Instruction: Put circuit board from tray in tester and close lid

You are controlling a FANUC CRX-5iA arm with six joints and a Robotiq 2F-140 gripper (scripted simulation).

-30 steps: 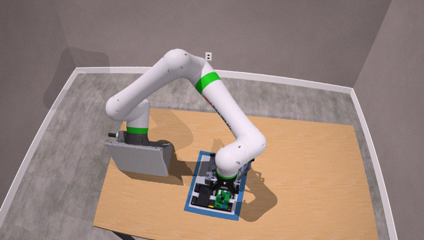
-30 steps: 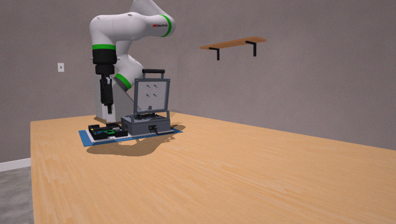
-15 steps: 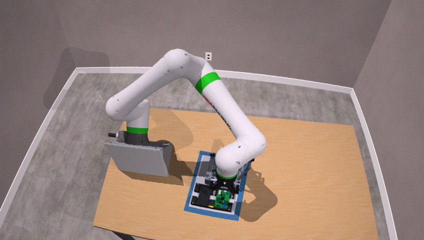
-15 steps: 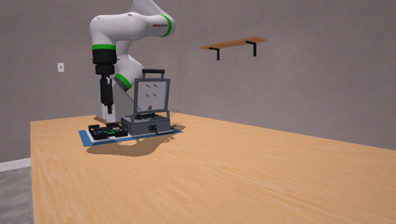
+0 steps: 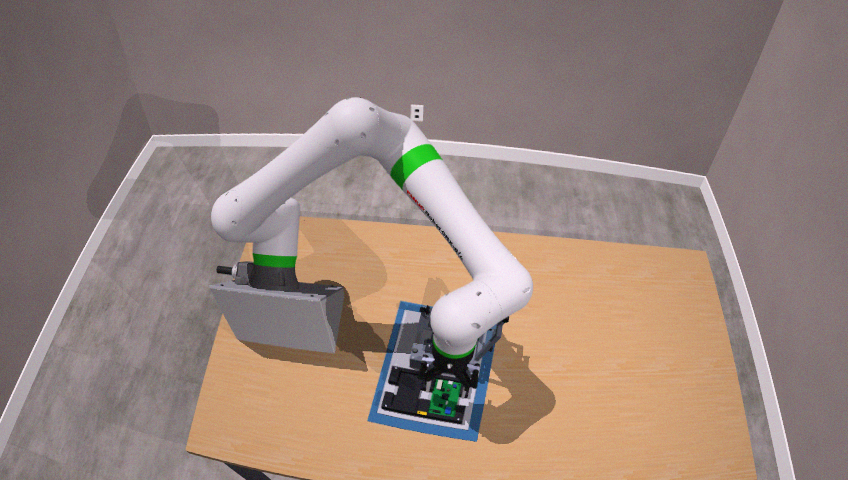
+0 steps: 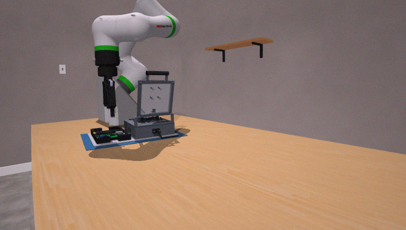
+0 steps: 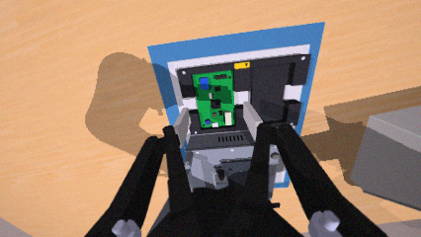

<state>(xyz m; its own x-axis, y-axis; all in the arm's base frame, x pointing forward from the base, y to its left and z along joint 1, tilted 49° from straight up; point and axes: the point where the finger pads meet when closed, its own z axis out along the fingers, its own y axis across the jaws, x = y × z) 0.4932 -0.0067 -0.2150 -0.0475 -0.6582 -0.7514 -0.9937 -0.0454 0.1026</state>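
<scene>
The green circuit board lies 7 cm below my hand. Round my hand: tester lid 17 cm to the left, 9 cm ahead, 9 cm above.
</scene>
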